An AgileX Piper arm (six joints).
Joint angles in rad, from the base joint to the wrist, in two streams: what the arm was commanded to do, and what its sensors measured. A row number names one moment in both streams.
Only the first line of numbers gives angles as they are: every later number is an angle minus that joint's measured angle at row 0.
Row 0, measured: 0.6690, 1.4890, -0.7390, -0.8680, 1.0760, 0.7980
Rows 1 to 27, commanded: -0.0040, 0.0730, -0.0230, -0.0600, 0.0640, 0.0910; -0.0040, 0.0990, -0.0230, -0.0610, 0.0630, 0.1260; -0.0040, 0.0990, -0.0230, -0.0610, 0.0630, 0.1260; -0.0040, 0.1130, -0.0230, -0.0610, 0.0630, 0.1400; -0.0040, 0.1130, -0.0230, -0.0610, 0.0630, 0.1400; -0.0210, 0.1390, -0.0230, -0.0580, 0.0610, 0.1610; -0.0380, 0.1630, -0.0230, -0.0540, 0.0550, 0.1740; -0.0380, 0.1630, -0.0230, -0.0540, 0.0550, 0.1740; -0.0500, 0.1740, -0.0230, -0.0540, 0.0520, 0.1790; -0.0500, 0.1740, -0.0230, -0.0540, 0.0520, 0.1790; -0.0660, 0.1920, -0.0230, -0.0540, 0.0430, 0.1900; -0.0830, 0.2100, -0.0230, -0.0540, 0.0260, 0.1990; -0.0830, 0.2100, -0.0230, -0.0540, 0.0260, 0.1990; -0.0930, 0.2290, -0.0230, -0.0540, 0.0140, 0.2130; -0.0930, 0.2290, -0.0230, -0.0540, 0.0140, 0.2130; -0.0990, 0.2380, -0.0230, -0.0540, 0.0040, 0.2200; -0.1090, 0.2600, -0.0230, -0.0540, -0.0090, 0.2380; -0.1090, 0.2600, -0.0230, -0.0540, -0.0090, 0.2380; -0.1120, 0.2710, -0.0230, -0.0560, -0.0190, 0.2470; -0.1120, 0.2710, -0.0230, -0.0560, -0.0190, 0.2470; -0.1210, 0.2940, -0.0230, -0.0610, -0.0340, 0.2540; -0.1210, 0.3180, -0.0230, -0.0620, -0.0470, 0.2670; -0.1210, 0.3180, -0.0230, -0.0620, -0.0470, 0.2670; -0.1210, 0.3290, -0.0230, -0.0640, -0.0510, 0.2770; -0.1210, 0.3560, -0.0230, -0.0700, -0.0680, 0.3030; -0.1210, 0.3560, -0.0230, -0.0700, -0.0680, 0.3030; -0.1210, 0.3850, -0.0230, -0.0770, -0.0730, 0.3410
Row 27, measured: -0.1160, 0.3520, -0.0190, -0.0160, -0.1300, 0.2940
